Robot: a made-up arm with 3 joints. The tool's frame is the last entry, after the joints.
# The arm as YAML. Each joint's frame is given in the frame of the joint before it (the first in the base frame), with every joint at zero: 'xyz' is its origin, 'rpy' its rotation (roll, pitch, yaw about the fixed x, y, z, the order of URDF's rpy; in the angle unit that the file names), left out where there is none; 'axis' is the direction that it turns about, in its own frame. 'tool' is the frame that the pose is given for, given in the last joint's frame.
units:
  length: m
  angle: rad
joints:
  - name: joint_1
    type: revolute
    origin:
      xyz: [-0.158, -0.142, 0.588]
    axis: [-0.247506, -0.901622, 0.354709]
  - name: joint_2
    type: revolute
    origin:
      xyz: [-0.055, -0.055, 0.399]
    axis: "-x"
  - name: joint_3
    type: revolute
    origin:
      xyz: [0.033, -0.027, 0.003]
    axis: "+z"
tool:
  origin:
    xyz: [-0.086, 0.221, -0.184]
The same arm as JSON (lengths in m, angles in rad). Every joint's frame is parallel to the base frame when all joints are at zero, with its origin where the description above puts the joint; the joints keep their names.
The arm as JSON. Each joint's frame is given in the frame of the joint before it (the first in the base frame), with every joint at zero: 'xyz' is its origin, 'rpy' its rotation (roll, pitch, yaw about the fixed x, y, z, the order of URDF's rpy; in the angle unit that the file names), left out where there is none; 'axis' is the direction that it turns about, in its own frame. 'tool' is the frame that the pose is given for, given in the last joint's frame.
{
  "units": {
    "length": "m",
    "angle": "rad"
  },
  "joints": [
    {
      "name": "joint_1",
      "type": "revolute",
      "origin": {
        "xyz": [
          -0.158,
          -0.142,
          0.588
        ]
      },
      "axis": [
        -0.247506,
        -0.901622,
        0.354709
      ]
    },
    {
      "name": "joint_2",
      "type": "revolute",
      "origin": {
        "xyz": [
          -0.055,
          -0.055,
          0.399
        ]
      },
      "axis": "-x"
    },
    {
      "name": "joint_3",
      "type": "revolute",
      "origin": {
        "xyz": [
          0.033,
          -0.027,
          0.003
        ]
      },
      "axis": "+z"
    }
  ],
  "tool": {
    "origin": {
      "xyz": [
        -0.086,
        0.221,
        -0.184
      ]
    }
  }
}

